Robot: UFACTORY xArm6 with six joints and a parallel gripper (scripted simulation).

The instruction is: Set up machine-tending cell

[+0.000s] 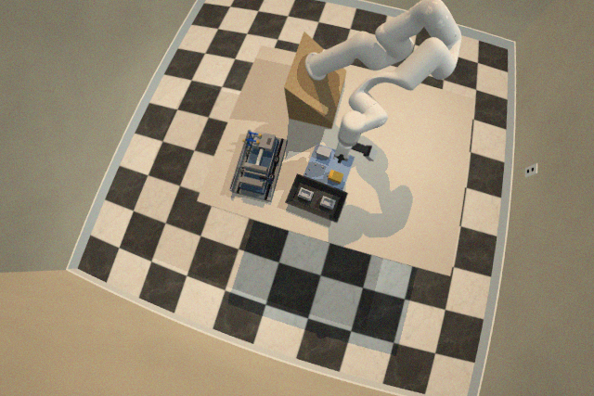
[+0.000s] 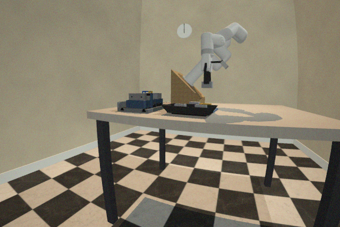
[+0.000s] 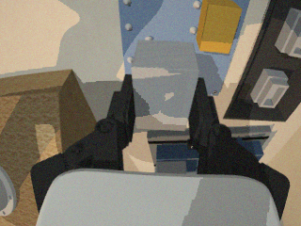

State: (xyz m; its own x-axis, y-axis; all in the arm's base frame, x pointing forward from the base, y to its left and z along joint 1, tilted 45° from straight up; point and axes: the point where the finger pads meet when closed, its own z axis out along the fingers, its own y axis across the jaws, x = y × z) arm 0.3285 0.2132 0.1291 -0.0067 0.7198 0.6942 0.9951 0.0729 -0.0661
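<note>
Right now my hand is 32 cm to the left of the fixed jaw, 24 cm short of it and 9 cm above it. The rest, counted from my hand: blue infeed plate 17 cm below, 4 cm to the right, 3 cm ahead; dark work stop rod 28 cm to the right, 20 cm ahead, 8 cm below; brass blank 15 cm below, 7 cm ahead, 1 cm to the left.
</note>
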